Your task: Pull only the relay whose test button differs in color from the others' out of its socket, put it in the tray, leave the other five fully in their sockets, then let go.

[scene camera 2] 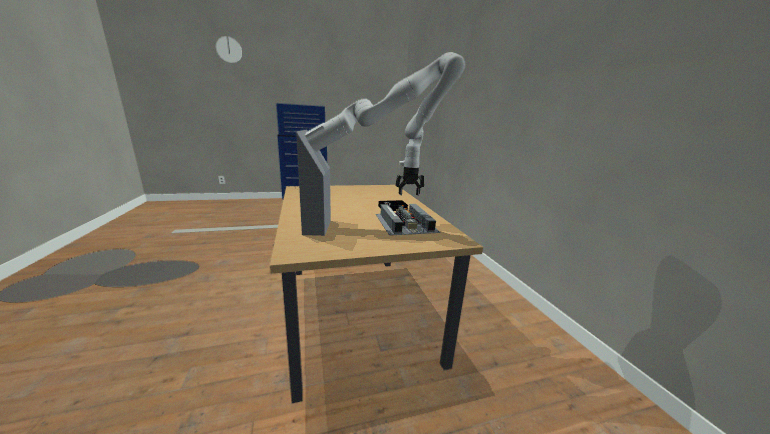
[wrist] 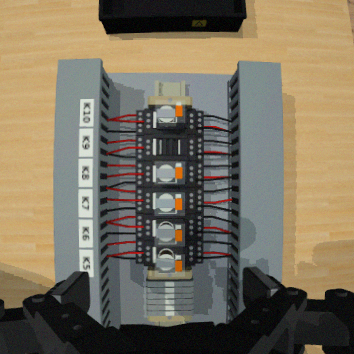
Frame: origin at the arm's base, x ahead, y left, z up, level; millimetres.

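Seen in the pictures: gripper, fingertip midpoint: (scene camera 2: 409, 195) (wrist: 166, 286); arm's base, link origin: (scene camera 2: 311, 142).
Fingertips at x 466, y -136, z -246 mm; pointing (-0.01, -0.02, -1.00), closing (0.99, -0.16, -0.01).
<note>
Pixels of each thing's middle, then the offset from my fingertips to it. "spot": a spot on its surface instead. Level surfaces: height alone.
- K8, body centre: (wrist: 169, 173) 14 mm ahead, 65 mm left, 116 mm down
- K7, body centre: (wrist: 169, 201) 9 mm ahead, 37 mm left, 116 mm down
- K6, body centre: (wrist: 169, 230) 4 mm ahead, 9 mm left, 116 mm down
- K5, body centre: (wrist: 169, 258) 1 mm back, 19 mm right, 116 mm down
- black tray, surface spot: (wrist: 150, 25) spot: 22 mm ahead, 238 mm left, 149 mm down
- wooden table, surface height: 164 mm down
In the wrist view, relays with orange test buttons stand in the sockets beside labels K10 (wrist: 166, 116), K8 (wrist: 166, 173), K7 (wrist: 166, 203), K6 (wrist: 166, 232) and K5 (wrist: 166, 261). The socket beside K9 (wrist: 170, 146) holds no relay; its dark slots show. A relay with a differently coloured button does not show. The black tray (scene camera 2: 383, 204) (wrist: 150, 25) lies beyond the panel's K10 end; most of its inside is cut off in the wrist view and too small to read in the scene view. My gripper (scene camera 2: 409, 192) (wrist: 166, 286) is open and empty, above the relay panel.
Grey wire ducts (wrist: 80, 80) (wrist: 260, 100) run along both sides of the relay row, with red and black wires between. Ribbed terminal blocks (wrist: 156, 299) lie past the K5 end. The panel is on the wooden table (scene camera 2: 345, 196), beside the arm's grey pedestal (scene camera 2: 312, 199).
</note>
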